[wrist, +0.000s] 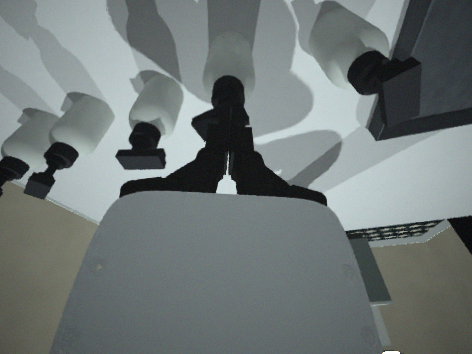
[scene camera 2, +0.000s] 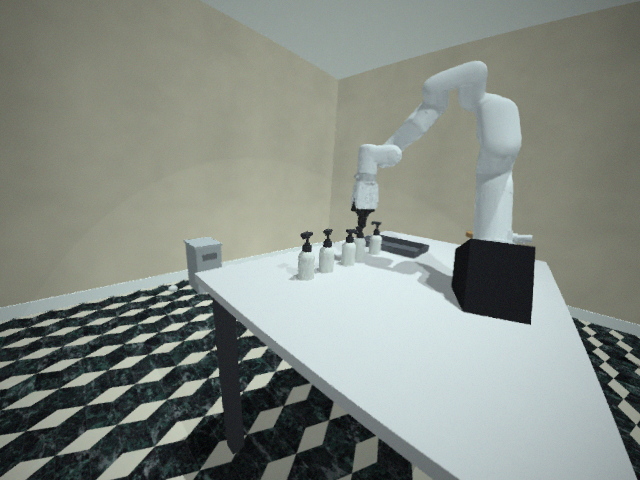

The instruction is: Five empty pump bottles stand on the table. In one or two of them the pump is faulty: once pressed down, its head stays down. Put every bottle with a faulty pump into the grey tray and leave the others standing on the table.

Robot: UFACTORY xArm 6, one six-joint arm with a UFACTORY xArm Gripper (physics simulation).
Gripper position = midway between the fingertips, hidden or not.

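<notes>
So you can picture it, the gripper (scene camera 2: 361, 226) is in the scene, and the wrist view shows the gripper (wrist: 229, 124) too. There's also a grey tray (scene camera 2: 410, 249).
</notes>
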